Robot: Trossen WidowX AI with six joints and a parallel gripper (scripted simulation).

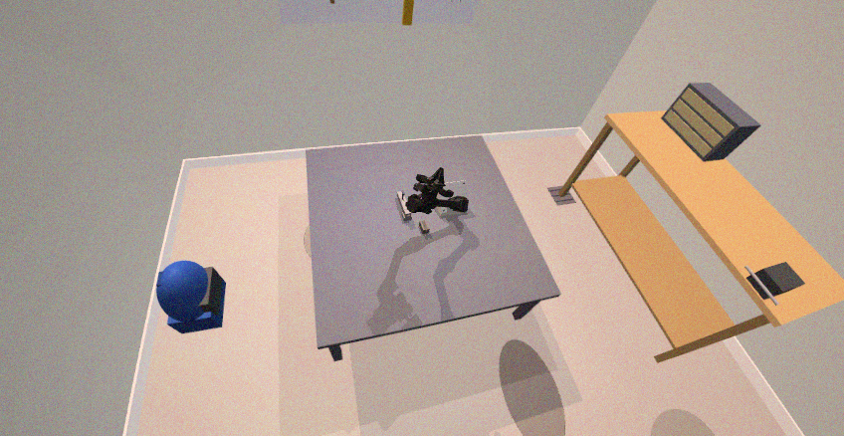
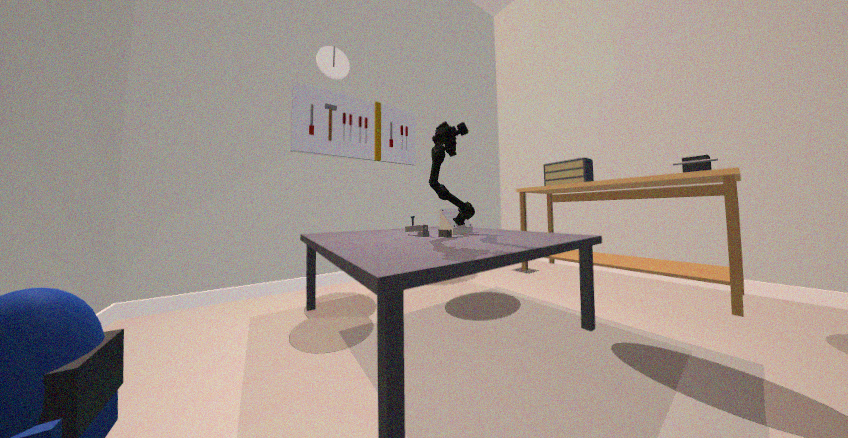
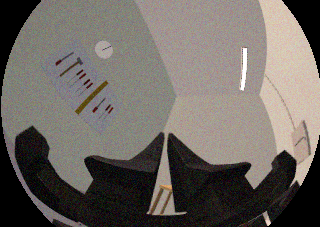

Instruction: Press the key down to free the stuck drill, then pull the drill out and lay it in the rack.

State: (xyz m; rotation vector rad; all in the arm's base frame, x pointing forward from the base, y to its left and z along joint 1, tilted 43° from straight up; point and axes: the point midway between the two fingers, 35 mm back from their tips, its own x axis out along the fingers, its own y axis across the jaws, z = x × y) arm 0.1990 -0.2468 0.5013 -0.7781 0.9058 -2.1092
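Now: gripper tip 570 mm above the drill, 220 mm to the left of it and 40 mm short of it.
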